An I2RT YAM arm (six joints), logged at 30 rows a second.
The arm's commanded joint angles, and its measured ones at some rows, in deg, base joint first. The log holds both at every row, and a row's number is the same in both.
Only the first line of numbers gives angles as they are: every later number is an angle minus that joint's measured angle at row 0.
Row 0, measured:
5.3, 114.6, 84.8, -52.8, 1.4, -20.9
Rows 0 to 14, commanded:
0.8, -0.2, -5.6, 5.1, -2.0, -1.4
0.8, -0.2, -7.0, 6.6, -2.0, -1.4
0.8, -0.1, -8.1, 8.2, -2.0, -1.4
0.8, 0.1, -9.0, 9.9, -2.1, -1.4
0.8, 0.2, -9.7, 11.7, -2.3, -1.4
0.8, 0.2, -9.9, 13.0, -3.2, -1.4
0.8, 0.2, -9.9, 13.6, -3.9, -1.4
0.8, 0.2, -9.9, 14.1, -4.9, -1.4
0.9, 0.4, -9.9, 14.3, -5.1, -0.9
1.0, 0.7, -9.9, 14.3, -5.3, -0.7
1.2, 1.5, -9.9, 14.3, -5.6, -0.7
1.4, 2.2, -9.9, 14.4, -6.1, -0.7
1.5, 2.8, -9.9, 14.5, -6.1, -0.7
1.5, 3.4, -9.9, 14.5, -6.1, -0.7
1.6, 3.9, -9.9, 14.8, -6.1, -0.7
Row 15, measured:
0.9, 0.9, -9.0, 14.5, -4.5, -0.6
